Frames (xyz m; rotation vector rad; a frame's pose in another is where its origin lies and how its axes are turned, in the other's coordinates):
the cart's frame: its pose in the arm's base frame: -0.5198 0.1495 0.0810 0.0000 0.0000 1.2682
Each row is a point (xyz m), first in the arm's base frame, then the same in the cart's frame.
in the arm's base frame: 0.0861 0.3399 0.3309
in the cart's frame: 0.3623 -0.5216 0.2499
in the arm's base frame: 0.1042 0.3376 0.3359
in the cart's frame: 0.3655 -0.5396 0.2549
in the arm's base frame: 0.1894 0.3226 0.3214
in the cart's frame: 0.3766 -0.6254 0.2404
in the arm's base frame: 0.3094 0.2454 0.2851
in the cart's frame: 0.3386 -0.7629 0.2041
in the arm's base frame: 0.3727 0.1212 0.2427
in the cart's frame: 0.2390 -0.8604 0.1617
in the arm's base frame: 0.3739 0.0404 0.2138
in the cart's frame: 0.1622 -0.8856 0.1328
